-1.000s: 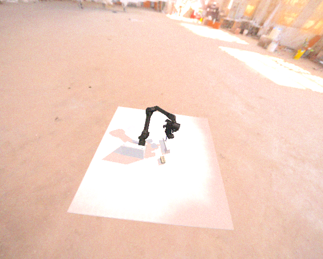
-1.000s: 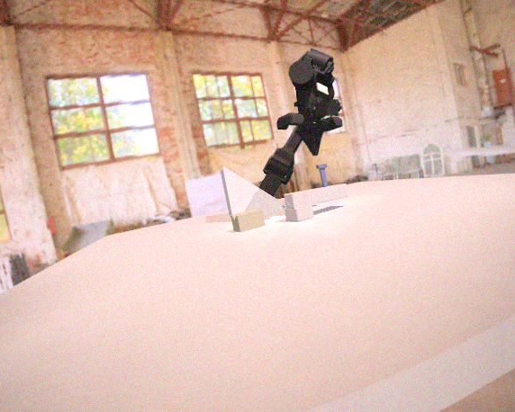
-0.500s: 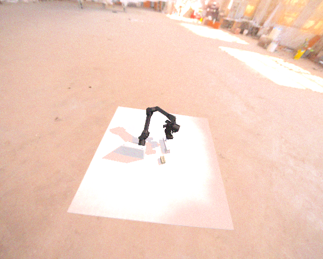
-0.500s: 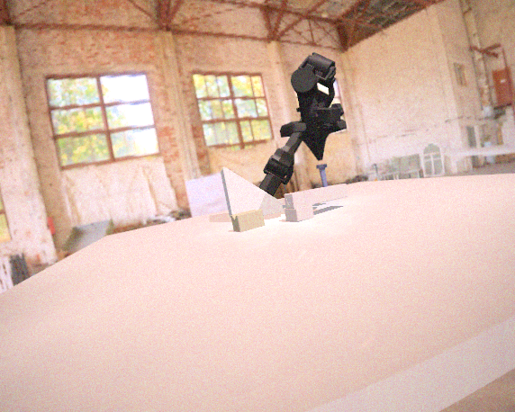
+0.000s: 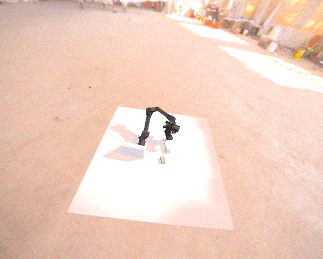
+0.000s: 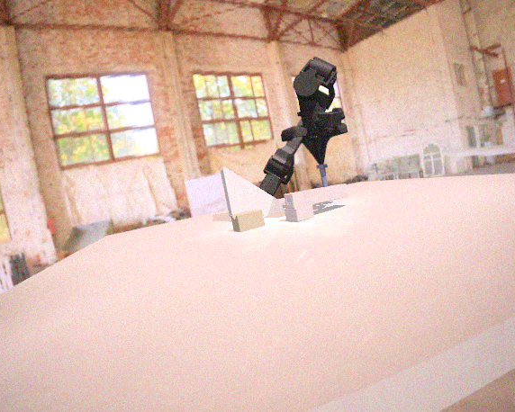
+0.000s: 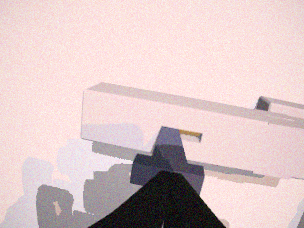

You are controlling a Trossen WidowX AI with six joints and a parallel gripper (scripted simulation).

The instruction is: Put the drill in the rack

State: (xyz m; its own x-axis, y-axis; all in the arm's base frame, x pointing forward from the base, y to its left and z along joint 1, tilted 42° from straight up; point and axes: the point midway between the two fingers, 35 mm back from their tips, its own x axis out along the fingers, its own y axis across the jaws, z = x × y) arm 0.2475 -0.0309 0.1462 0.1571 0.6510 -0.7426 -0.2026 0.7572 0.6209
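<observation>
Right now my gripper tip is 3 cm above the blue-violet key. From my gripper tip the other things lie so: long pale block: 1 cm ahead, 4 cm to the right, 8 cm below; yellow drill: 1 cm ahead, 5 cm to the right, 8 cm below; tan rack: 3 cm behind, 21 cm to the right, 10 cm below.
</observation>
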